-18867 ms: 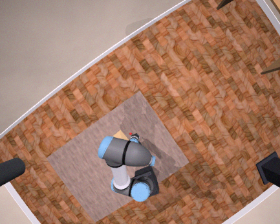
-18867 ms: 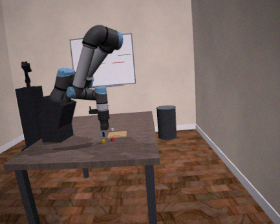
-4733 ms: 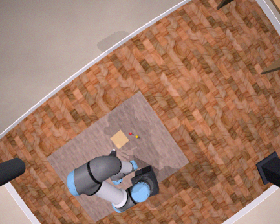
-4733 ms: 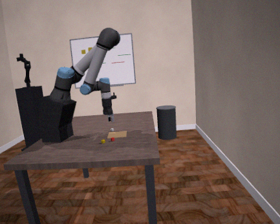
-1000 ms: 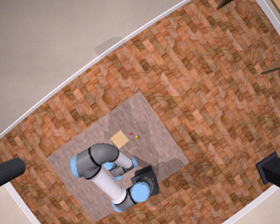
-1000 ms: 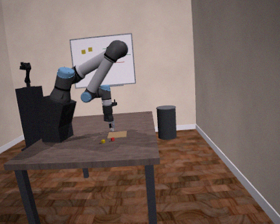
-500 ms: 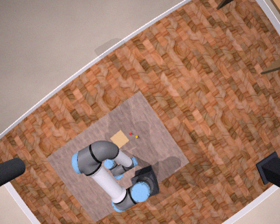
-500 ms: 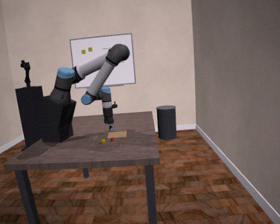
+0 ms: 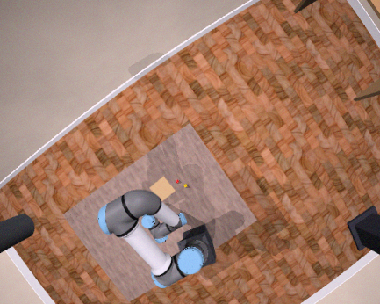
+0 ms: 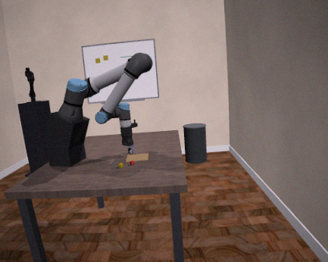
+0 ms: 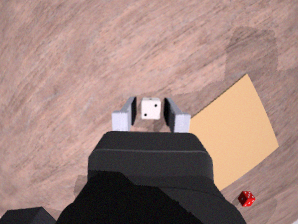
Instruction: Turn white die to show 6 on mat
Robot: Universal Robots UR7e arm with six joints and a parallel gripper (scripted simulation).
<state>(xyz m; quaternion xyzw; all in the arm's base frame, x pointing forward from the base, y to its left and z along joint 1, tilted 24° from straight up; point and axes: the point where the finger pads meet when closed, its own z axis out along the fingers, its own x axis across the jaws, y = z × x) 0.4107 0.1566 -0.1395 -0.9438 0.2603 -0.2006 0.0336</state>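
Right now my hand is 1 cm above the white die. From my hand the other things lie so: yellow die 1 cm ahead, 27 cm to the right, 1 cm below; red die 7 cm ahead, 23 cm to the right, 1 cm below; tan mat 7 cm ahead, 10 cm to the right, 2 cm below.
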